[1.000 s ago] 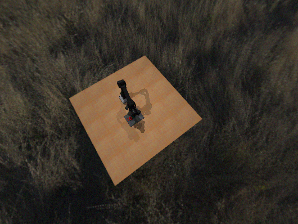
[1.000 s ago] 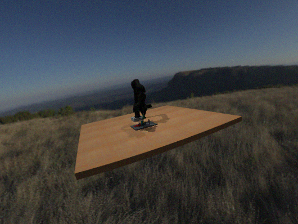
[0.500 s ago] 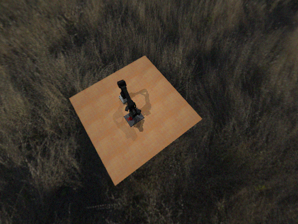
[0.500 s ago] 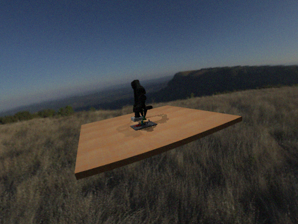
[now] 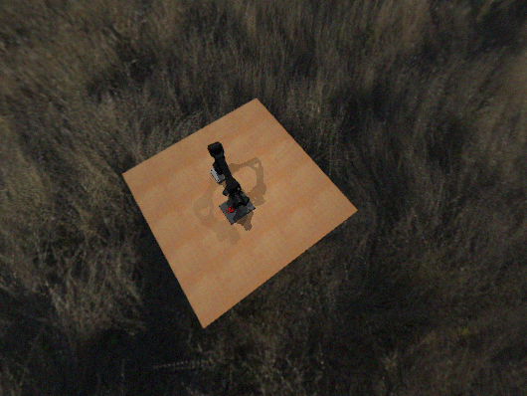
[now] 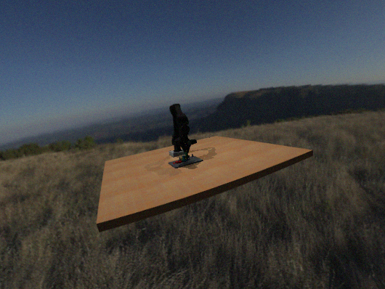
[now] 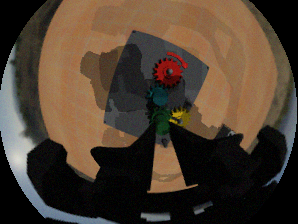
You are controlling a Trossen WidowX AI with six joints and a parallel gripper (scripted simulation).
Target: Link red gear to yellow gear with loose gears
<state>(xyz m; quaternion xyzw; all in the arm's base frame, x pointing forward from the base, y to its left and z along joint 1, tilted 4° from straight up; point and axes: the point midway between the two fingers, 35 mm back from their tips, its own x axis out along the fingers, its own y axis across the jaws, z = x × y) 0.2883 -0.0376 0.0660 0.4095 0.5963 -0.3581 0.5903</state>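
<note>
The teal gear is 3 cm to the right of my gripper tip, 3 cm below it and 2 cm ahead of it. The rest, counted from my gripper tip: green gear: 1 cm below; yellow gear: 5 cm behind, 4 cm below; red gear: 8 cm to the right, 4 cm below, 1 cm ahead.
</note>
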